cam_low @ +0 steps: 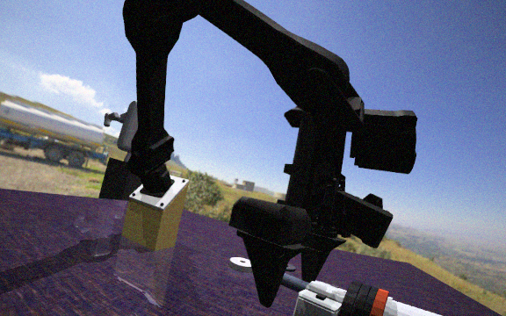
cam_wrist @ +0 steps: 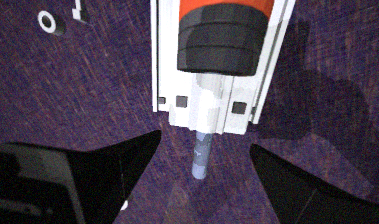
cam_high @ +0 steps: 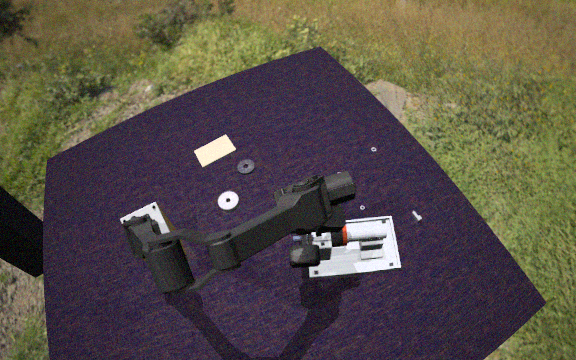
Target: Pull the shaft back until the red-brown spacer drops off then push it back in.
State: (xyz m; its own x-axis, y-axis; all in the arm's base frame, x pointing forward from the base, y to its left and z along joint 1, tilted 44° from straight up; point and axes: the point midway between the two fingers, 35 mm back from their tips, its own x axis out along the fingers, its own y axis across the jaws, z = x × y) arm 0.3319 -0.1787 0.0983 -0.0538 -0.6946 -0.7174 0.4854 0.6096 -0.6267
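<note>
My gripper tip is 60 mm short of the shaft, 30 mm to the left of it and 10 mm below it. Also, from my gripper tip: orange-red spacer: 80 mm ahead, 40 mm to the right, 10 mm above; small screw: 310 mm ahead, 90 mm to the right, 60 mm below; cream card: 60 mm behind, 450 mm to the left, 60 mm below.
</note>
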